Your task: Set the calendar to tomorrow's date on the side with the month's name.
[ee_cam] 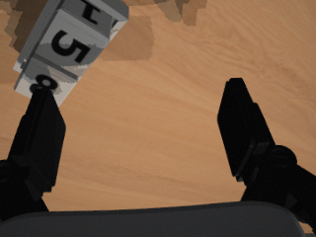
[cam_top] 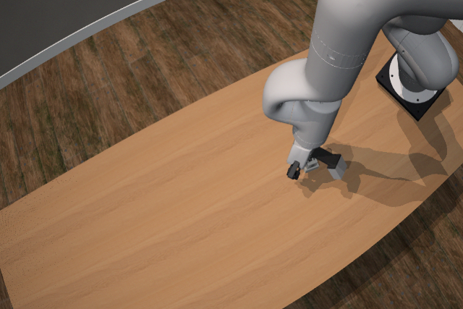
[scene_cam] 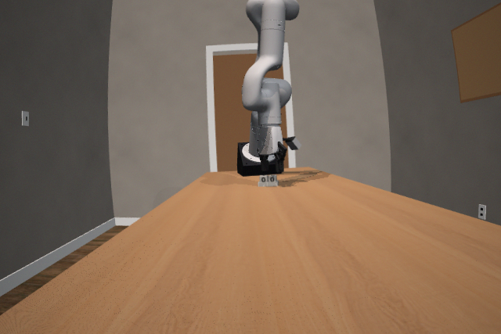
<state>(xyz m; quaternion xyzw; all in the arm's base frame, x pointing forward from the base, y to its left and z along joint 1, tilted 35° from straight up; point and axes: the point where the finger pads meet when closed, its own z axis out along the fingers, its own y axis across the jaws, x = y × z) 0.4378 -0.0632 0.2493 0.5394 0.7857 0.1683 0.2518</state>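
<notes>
The white digit cube is 50 mm behind my hand, 40 mm below it and 20 mm to the right of it. Round my hand: calendar tray 60 mm below, 50 mm behind.
</notes>
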